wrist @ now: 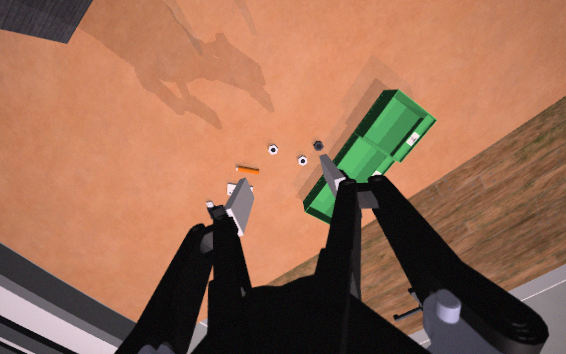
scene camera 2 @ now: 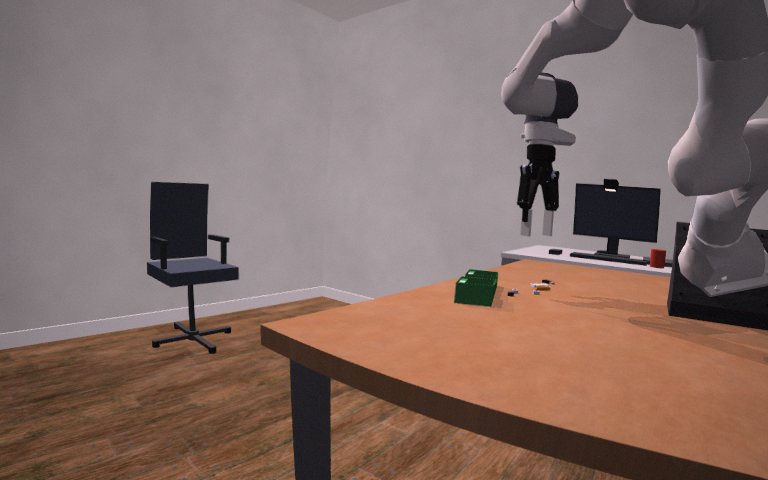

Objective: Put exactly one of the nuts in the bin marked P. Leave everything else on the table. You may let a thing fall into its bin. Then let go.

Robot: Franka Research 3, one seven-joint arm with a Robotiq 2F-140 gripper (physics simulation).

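Two white nuts (wrist: 273, 149) (wrist: 302, 160) and one dark nut (wrist: 318, 145) lie apart on the table, left of the green bins in the wrist view. The nuts also show small beside the bins in the scene view. The joined green bins (scene camera 2: 475, 292) stand near the table edge. The middle bin (wrist: 359, 156) is partly covered by my right finger, and its label is mostly hidden. My gripper (scene camera 2: 536, 224) (wrist: 285, 177) is partly open and empty, high above the table. In the wrist view the nuts appear beyond the gap between its fingertips.
An orange stick (scene camera 2: 542, 288) (wrist: 248, 170) lies near the nuts. A white domino (wrist: 232, 188) is partly hidden behind the left finger, as is a USB stick (wrist: 209, 204). A side desk (scene camera 2: 521, 253) holds a monitor (scene camera 2: 616, 212) and a red cup (scene camera 2: 657, 258). An office chair (scene camera 2: 192, 270) stands at left.
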